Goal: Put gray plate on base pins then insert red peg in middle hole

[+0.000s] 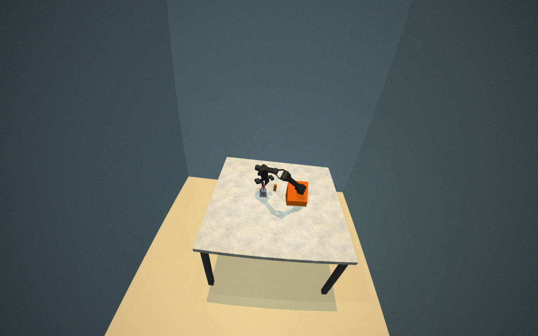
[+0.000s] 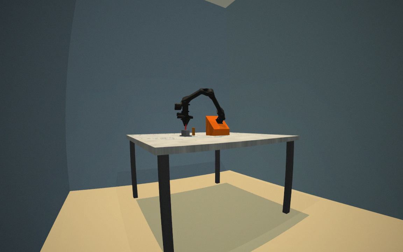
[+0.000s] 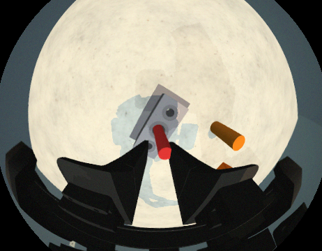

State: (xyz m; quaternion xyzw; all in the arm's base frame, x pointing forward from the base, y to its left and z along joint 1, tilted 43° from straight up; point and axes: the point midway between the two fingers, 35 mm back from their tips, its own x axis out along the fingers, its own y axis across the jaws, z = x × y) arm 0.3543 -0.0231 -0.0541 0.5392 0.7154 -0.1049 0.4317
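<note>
The red peg lies 20 mm below my gripper tip. The rest, counted from my gripper tip: gray plate (50 mm below); then orange peg (120 mm behind, 60 mm to the right, 60 mm below).
</note>
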